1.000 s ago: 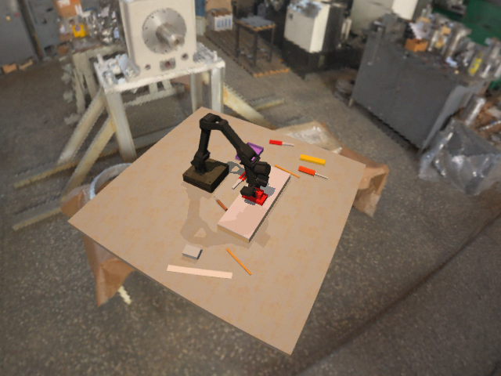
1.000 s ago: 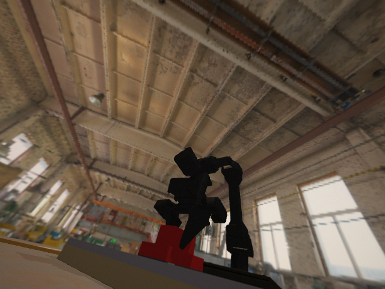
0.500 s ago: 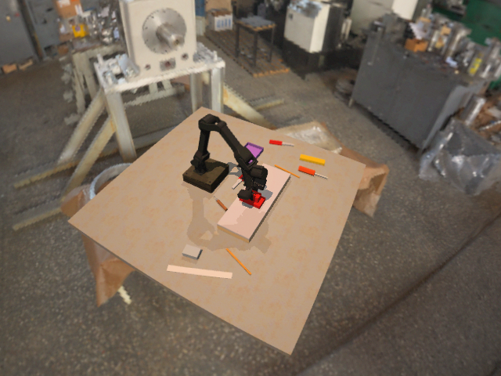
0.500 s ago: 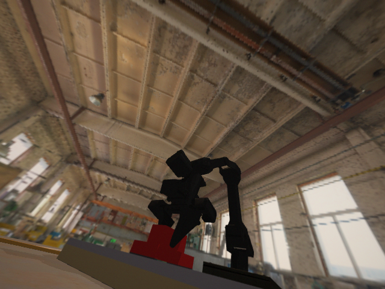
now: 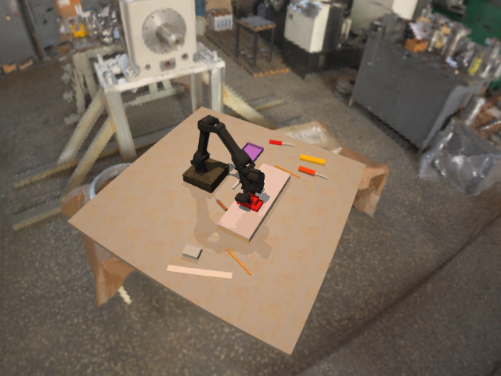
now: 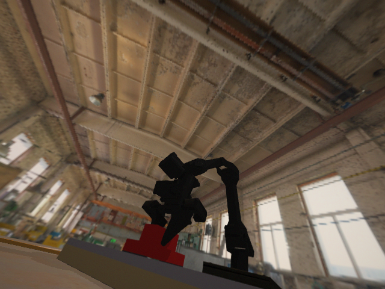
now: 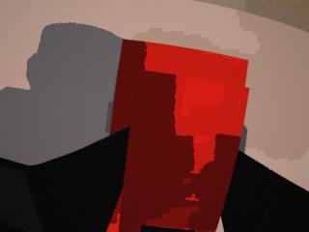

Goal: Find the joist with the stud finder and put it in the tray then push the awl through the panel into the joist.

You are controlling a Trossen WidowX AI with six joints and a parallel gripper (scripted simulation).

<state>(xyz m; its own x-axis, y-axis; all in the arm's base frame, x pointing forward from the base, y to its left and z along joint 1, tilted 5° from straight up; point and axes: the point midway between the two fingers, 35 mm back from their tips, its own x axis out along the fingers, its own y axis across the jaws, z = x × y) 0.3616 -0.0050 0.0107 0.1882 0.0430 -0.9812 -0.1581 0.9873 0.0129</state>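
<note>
Right now my gripper tip is 40 mm past the indicator window, 10 mm to the left of it and 30 mm below it. Also, from my gripper tip: awl: 170 mm behind, 80 mm to the right, 60 mm below; then grey block: 50 mm behind, 400 mm to the right, 50 mm below; then stud finder: 20 mm behind, 20 mm above.
</note>
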